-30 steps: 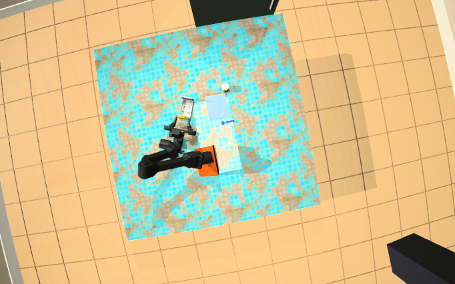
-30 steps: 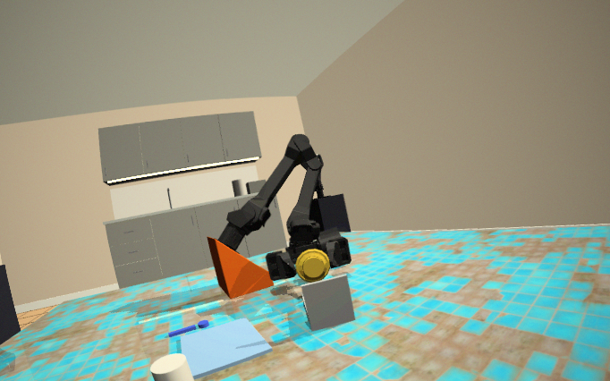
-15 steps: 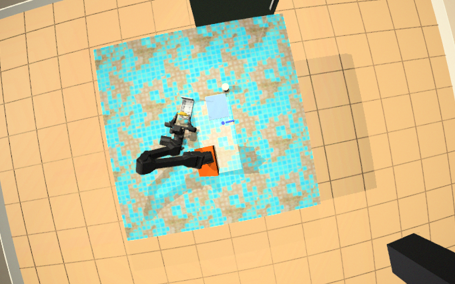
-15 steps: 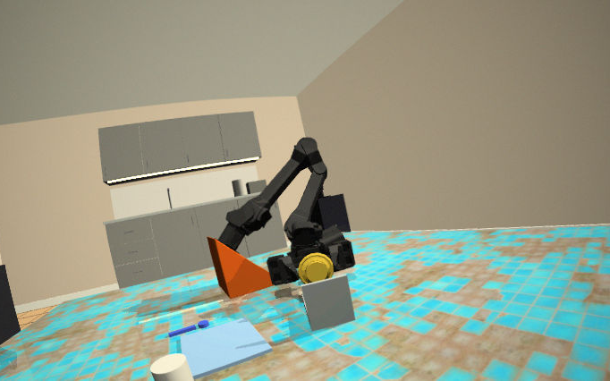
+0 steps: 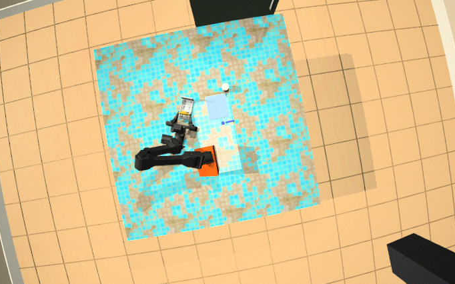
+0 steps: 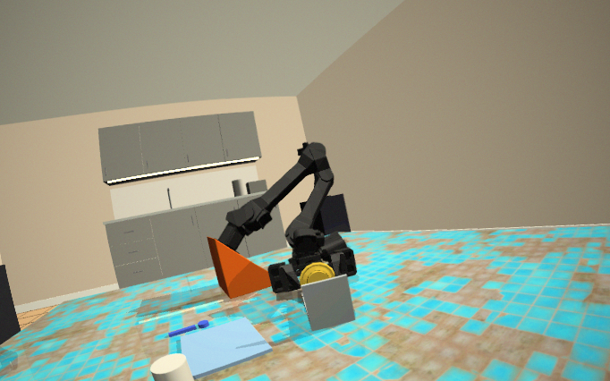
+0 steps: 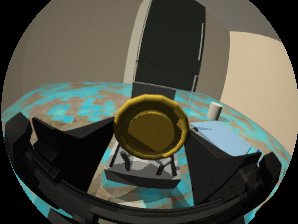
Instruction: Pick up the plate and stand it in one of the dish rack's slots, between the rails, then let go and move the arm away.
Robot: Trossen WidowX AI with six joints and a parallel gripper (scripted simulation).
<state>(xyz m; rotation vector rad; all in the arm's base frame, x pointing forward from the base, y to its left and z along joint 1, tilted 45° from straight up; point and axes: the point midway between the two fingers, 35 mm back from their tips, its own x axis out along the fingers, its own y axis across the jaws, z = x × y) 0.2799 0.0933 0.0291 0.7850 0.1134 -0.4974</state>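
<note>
My gripper tip is 1 cm past the yellow plate. From my gripper tip the other things lie so: blue pen: 13 cm behind, 23 cm to the right, 5 cm below; then light blue mat: 2 cm behind, 20 cm to the right, 5 cm below; then dish rack: 2 cm ahead, 1 cm to the right, 3 cm below.
</note>
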